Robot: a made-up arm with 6 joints. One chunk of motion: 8 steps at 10 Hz.
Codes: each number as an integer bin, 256 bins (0 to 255) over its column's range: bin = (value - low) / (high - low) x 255, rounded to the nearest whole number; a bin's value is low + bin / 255 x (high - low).
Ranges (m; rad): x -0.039..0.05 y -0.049..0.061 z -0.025..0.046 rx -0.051..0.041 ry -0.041..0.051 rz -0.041..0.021
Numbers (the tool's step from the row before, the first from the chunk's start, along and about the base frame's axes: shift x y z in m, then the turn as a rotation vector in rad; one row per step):
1: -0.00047 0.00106 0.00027 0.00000 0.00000 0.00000
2: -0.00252 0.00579 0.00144 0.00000 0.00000 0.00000
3: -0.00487 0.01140 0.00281 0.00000 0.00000 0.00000
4: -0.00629 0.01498 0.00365 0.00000 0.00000 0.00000
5: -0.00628 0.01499 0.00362 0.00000 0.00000 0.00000
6: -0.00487 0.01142 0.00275 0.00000 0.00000 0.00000
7: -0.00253 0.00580 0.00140 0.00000 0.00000 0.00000
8: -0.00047 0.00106 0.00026 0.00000 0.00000 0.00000
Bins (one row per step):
1: 110 116 91 141 114 169
2: 105 127 95 141 114 169
3: 98 140 100 141 114 169
4: 94 148 103 141 114 169
5: 94 148 103 141 114 169
6: 98 140 100 141 114 169
7: 104 127 95 141 114 169
8: 110 116 91 141 114 169

